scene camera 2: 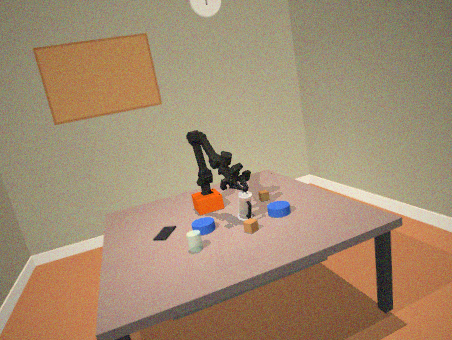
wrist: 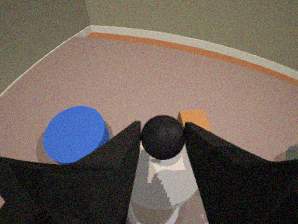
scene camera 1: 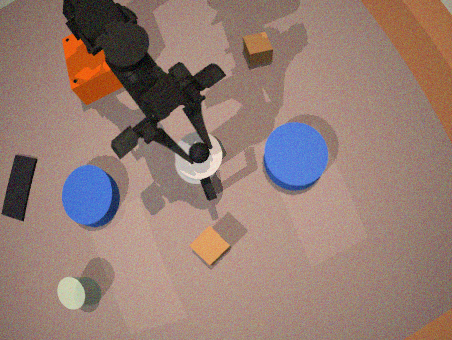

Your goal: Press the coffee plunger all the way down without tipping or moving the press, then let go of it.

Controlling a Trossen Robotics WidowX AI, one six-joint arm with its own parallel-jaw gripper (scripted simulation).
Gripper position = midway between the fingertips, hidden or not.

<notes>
In view: the gripper (scene camera 1: 201,156), a coffee press (scene camera 1: 206,161) and a pale green cup (scene camera 1: 74,293).
The gripper also shows in the wrist view (wrist: 162,127).
</notes>
